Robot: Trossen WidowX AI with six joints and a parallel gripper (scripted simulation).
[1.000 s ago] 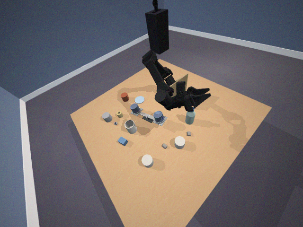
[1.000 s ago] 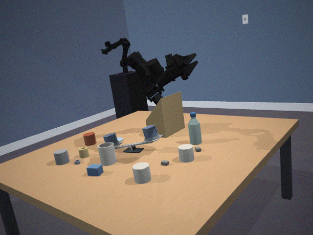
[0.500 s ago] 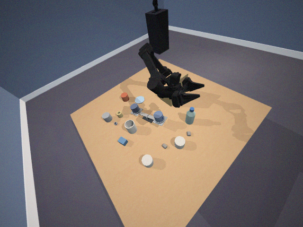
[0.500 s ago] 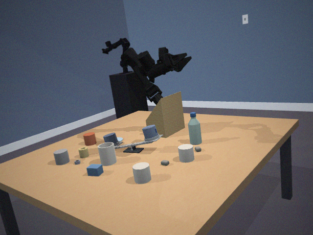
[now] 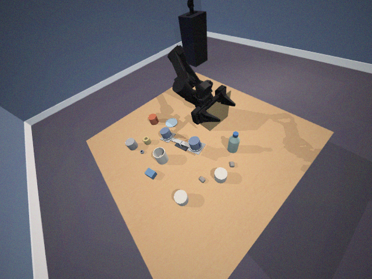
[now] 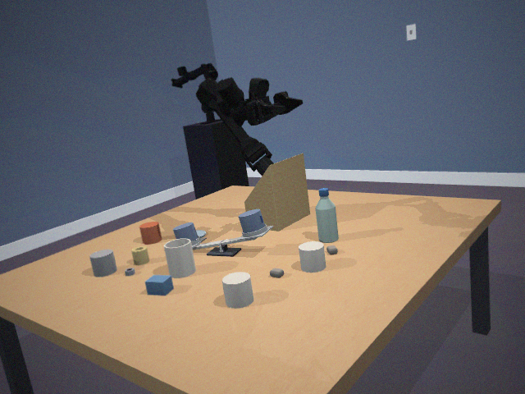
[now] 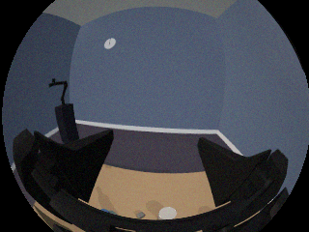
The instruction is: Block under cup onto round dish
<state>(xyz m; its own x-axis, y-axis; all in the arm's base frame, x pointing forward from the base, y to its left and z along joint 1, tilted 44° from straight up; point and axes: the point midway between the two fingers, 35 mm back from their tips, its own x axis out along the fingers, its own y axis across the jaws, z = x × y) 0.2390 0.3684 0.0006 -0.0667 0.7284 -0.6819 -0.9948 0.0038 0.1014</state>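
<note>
Right now my gripper tip is 100 mm short of the grey block, 430 mm to the left of it and 410 mm above it. Also, from my gripper tip: bottle: 140 mm behind, 30 mm to the right, 340 mm below; then blue cup: 30 mm ahead, 170 mm to the right, 340 mm below; then white cup: 240 mm ahead, 310 mm to the right, 410 mm below.
</note>
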